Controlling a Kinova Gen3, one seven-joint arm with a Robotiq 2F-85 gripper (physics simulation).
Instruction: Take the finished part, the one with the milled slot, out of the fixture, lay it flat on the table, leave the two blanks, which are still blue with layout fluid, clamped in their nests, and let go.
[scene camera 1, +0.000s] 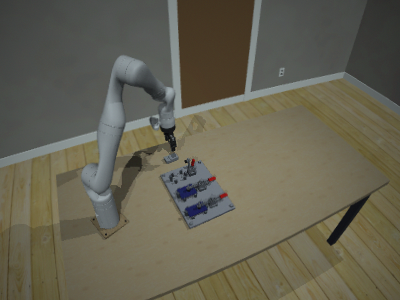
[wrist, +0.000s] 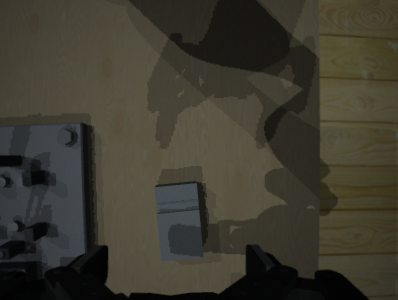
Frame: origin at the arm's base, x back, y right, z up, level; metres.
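Seen in the pictures: gripper, fingertip midpoint: (scene camera 1: 170, 145) (wrist: 177, 261); arm's base at its link origin: (scene camera 1: 109, 220).
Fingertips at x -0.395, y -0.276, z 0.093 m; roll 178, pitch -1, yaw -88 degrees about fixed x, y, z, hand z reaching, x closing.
Note:
Pixels of each thing's top centre, then the offset from my fingertips to it. "*": a spot on its surface instead. Level surfaces: height alone.
- finished part at its top centre: (wrist: 178, 222) (scene camera 1: 171, 157) dx +0.003, dy +0.002, dz -0.082 m
- table at its surface level: dz -0.102 m
- fixture at its top centre: (scene camera 1: 195, 190) dx -0.037, dy +0.264, dz -0.087 m
- third nest at a spot on its surface: (scene camera 1: 177, 176) * dx +0.016, dy +0.145, dz -0.087 m
- clamp handle at a spot on its surface: (scene camera 1: 193, 163) * dx -0.068, dy +0.158, dz -0.012 m
- hex bolt at its top centre: (wrist: 64, 136) dx +0.079, dy +0.111, dz -0.080 m
The finished part (scene camera 1: 171, 158) (wrist: 179, 220), a grey block with a slot across its top, lies flat on the table (scene camera 1: 280, 165) (wrist: 120, 165), beside the fixture (scene camera 1: 217, 192) (wrist: 75, 200) and apart from it. My gripper (scene camera 1: 173, 148) (wrist: 177, 261) is open and empty above the part; its fingers stand wide apart in the wrist view. Two blue blanks (scene camera 1: 187, 192) (scene camera 1: 196, 210) sit in their nests on the fixture, each with a toggle clamp over it. The third nest (scene camera 1: 177, 176) holds no part.
The clamp handle (scene camera 1: 193, 163) at the empty nest stands upright. Two other red handles (scene camera 1: 212, 179) (scene camera 1: 223, 195) point out to the right. A hex bolt (wrist: 69, 136) sits at the fixture's corner. The table's edge and wooden floor (wrist: 357, 185) lie right of the part in the wrist view.

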